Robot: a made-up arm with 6 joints. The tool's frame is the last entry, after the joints.
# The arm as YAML. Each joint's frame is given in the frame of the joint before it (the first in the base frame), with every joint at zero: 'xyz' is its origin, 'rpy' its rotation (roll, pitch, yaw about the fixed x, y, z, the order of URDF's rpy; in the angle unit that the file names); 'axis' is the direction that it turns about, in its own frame. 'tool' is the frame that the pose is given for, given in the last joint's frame.
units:
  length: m
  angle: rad
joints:
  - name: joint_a
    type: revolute
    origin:
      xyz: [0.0, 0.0, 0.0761]
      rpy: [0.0, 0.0, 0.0]
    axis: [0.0, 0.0, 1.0]
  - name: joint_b
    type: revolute
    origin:
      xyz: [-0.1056, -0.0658, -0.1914]
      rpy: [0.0, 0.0, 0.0]
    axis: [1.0, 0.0, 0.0]
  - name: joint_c
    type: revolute
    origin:
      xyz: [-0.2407, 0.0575, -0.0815]
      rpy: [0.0, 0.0, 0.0]
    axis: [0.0, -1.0, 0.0]
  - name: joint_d
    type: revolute
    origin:
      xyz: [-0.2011, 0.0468, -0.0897]
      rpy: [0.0, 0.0, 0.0]
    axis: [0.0, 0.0, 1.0]
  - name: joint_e
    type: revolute
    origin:
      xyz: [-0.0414, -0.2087, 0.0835]
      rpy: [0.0, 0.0, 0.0]
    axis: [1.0, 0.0, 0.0]
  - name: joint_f
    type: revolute
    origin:
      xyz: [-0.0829, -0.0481, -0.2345]
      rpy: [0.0, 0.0, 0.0]
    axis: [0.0, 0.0, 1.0]
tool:
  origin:
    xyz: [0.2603, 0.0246, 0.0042]
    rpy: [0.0, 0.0, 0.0]
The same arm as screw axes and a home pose.
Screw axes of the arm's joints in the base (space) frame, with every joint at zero. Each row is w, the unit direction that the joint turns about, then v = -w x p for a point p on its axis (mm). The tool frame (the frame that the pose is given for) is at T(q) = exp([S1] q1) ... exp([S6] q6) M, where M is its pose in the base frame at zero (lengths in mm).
S1: w 0 0 1 v 0.0 0.0 0.0
S2: w 1 0 0 v 0.0 -115.3 65.8
S3: w 0 -1 0 v -196.8 0.0 346.3
S4: w 0 0 1 v 38.5 547.4 0.0
S5: w 1 0 0 v 0.0 -203.0 170.2
S6: w 0 0 1 v -218.3 671.7 0.0
M: xyz -411.4 -193.7 -433.3 (mm) rpy 0.00 0.00 0.00 (deg, as in URDF)

